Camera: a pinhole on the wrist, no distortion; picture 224 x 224 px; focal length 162.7 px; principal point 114.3 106.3 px. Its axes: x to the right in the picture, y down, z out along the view. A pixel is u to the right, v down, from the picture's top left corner.
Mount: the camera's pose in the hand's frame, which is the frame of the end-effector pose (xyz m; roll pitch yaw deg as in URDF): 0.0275 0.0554 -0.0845 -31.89 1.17 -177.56
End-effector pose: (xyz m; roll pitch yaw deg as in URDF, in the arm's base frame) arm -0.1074 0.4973 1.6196 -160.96 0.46 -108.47
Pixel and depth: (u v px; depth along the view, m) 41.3 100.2 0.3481
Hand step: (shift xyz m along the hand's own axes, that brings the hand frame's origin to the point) 0.1847 -0.1109 0.2211
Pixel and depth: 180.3 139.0 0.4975
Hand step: -0.1668 -0.3009 0.2809
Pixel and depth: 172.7 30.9 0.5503
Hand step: -0.1789 -0.0276 0.5133
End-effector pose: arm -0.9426 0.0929 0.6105 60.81 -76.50 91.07
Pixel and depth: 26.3 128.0 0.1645
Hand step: 0.1183 -0.0464 0.0454
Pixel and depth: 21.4 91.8 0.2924
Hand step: 0.1946 -0.0699 0.1809
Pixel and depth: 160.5 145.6 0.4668
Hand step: -0.0972 -0.2926 0.2495
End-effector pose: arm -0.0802 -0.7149 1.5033 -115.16 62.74 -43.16
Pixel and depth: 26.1 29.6 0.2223
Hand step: 0.1441 0.0319 0.1620
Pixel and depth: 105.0 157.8 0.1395
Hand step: 0.0383 -0.0554 0.0108
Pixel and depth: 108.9 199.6 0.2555
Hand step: 0.0442 -0.2035 0.0552
